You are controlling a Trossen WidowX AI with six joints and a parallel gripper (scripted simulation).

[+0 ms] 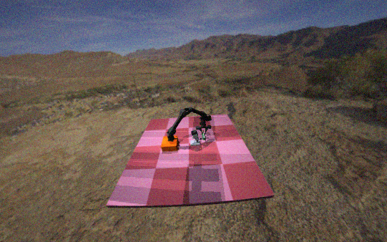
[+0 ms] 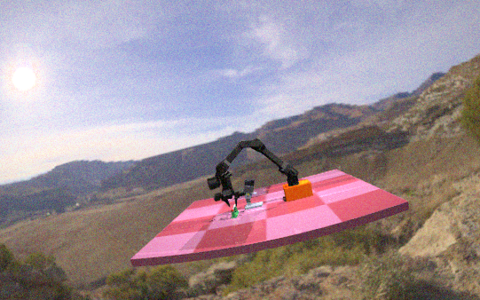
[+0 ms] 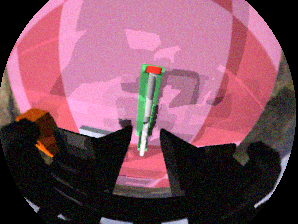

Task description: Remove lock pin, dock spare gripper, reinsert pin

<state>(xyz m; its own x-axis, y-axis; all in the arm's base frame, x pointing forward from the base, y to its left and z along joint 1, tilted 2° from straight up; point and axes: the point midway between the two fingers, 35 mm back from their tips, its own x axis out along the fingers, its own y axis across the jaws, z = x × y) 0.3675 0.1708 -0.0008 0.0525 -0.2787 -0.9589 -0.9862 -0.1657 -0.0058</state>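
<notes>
Right now my gripper tip is 9 cm past the socket and 12 cm to the left of it. Round my gripper tip: spare gripper 9 cm behind, 12 cm to the right, 7 cm above.
</notes>
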